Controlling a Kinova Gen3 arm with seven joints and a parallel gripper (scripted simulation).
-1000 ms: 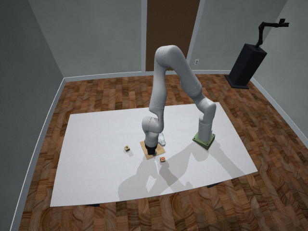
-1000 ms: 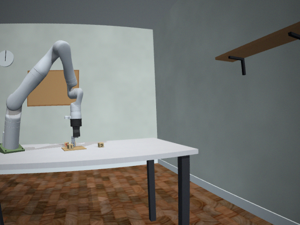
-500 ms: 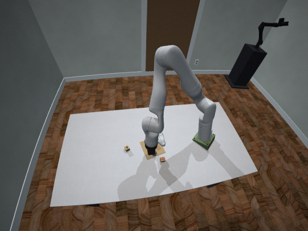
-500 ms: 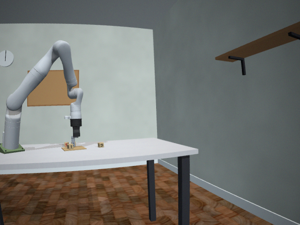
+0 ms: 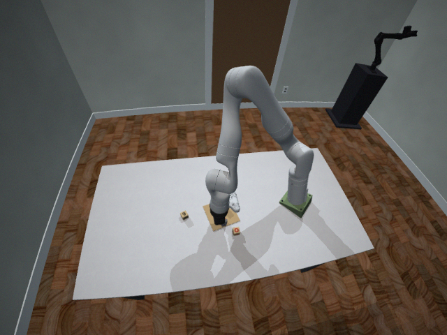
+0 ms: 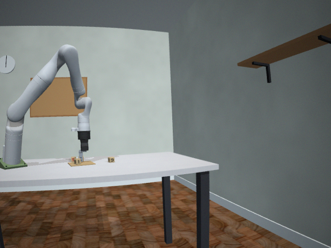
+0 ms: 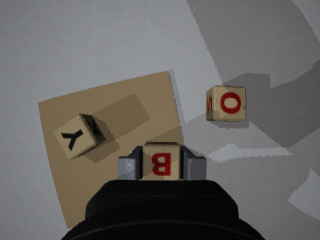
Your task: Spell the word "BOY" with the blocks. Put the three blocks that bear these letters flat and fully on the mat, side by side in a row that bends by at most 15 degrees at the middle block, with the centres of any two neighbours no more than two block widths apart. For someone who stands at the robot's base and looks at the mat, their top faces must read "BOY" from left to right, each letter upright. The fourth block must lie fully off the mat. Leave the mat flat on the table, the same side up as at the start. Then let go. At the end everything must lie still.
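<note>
Right now my hand is right at the B block. The rest, counted from my hand: Y block: 10 mm behind, 80 mm to the right, 10 mm below; tan mat: 10 mm ahead, 50 mm to the right, 20 mm below; O block: 60 mm behind, 50 mm to the left, 10 mm below.
</note>
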